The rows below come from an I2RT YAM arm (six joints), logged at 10 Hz.
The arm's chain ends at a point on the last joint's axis. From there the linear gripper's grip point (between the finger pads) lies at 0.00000 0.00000 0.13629 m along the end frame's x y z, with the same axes.
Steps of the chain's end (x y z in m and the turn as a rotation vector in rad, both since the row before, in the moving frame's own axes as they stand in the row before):
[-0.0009, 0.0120, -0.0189, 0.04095, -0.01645, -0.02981]
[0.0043, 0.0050, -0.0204, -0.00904, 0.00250, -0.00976]
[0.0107, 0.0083, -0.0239, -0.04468, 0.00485, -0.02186]
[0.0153, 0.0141, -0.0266, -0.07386, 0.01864, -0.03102]
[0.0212, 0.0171, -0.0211, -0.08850, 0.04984, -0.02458]
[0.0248, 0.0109, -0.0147, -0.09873, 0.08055, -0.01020]
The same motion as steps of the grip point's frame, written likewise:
[-0.0032, 0.0065, -0.0190, 0.04095, -0.01645, -0.02981]
[0.0046, 0.0062, -0.0204, -0.00904, 0.00250, -0.00976]
[0.0114, 0.0144, -0.0240, -0.04468, 0.00485, -0.02186]
[0.0180, 0.0241, -0.0270, -0.07386, 0.01864, -0.03102]
[0.0281, 0.0291, -0.0218, -0.08850, 0.04984, -0.02458]
[0.0358, 0.0243, -0.0158, -0.09873, 0.08055, -0.01020]

